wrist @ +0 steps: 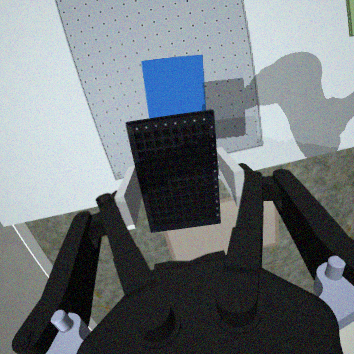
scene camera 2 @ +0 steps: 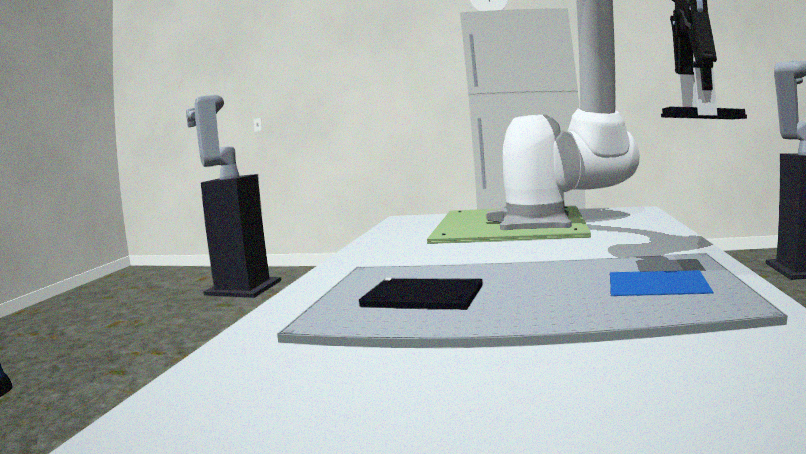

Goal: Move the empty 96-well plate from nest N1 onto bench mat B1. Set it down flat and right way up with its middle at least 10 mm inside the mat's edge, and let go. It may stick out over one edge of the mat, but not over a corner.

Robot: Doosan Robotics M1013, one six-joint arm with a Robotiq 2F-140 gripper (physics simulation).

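Places are measured from the arm's base along level axes (x ahead, y left, z up), in metres.
Pixels of known places: gripper, fingertip midpoint: (wrist: 177, 169) (scene camera 2: 698, 116); arm's base, origin of the base link: (scene camera 2: 536, 221).
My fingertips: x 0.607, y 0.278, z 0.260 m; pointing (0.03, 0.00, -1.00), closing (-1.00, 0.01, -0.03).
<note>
Ahead of a thing's pixels: the offset from my fingertips to its top centre. Level surfaces: height alone.
The black 96-well plate {dx +0.001, dy +0.006, dz +0.014 m} (scene camera 2: 671, 112) (wrist: 176, 175) is held level between the fingertips, high above the table. My gripper (scene camera 2: 705, 106) (wrist: 177, 169) is shut on the plate's two long sides. The blue bench mat B1 {dz -0.259 m} (scene camera 2: 659, 283) (wrist: 175, 85) lies flat on the right part of the grey board in the scene view, well below the plate. In the wrist view the plate's far end hides the mat's near edge. The black nest N1 {dx +0.006, dy -0.449, dz -0.247 m} (scene camera 2: 423, 293) sits on the left part of the board, with no plate on it; it does not show in the wrist view.
The grey perforated board {dz -0.261 m} (scene camera 2: 530, 321) (wrist: 110, 30) lies on the white table {dz -0.274 m} (scene camera 2: 451, 394) (wrist: 40, 125). The arm's base stands on a green plate (scene camera 2: 462, 228) behind the board. In the wrist view the table's edge and floor show below the held plate.
</note>
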